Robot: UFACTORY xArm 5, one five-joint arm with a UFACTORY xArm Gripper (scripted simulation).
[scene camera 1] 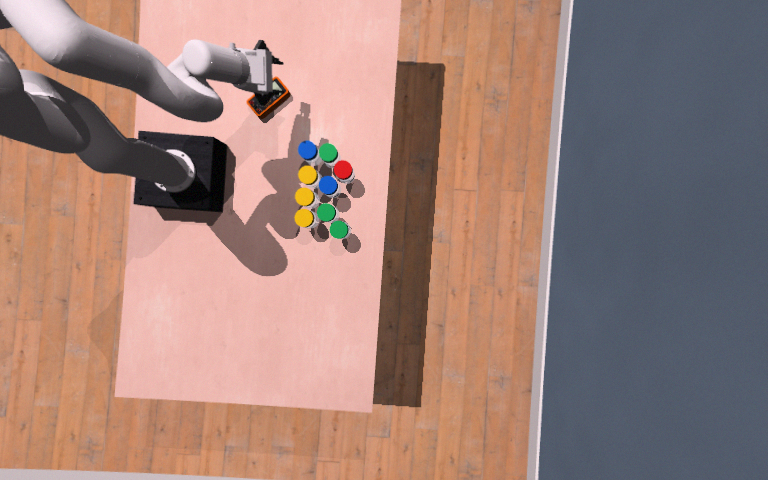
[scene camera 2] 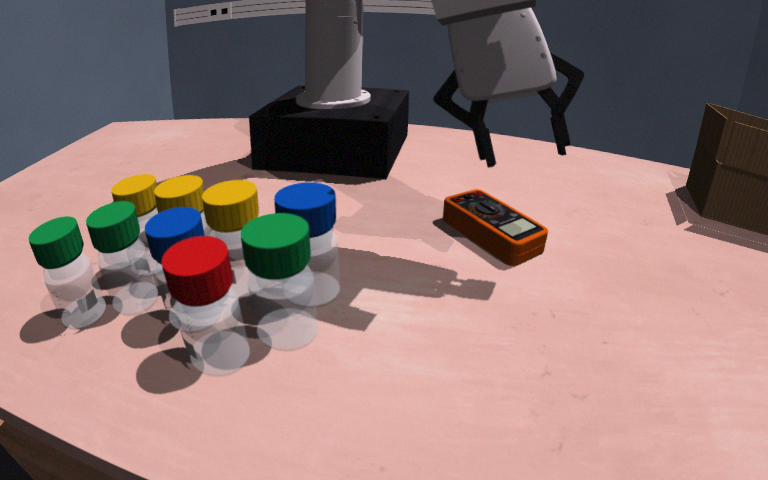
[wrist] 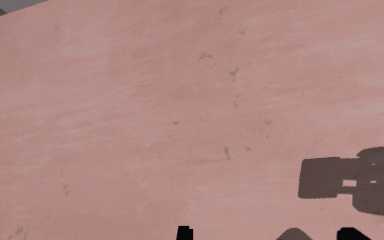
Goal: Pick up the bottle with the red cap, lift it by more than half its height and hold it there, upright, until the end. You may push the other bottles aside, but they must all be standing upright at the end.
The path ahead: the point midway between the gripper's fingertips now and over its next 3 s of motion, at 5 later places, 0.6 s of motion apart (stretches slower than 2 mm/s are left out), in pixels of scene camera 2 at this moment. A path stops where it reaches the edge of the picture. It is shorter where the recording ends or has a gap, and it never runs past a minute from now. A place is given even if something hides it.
My gripper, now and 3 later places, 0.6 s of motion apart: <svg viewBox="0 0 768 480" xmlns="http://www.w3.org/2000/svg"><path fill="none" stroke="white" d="M527 160L478 145L385 97L274 27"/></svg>
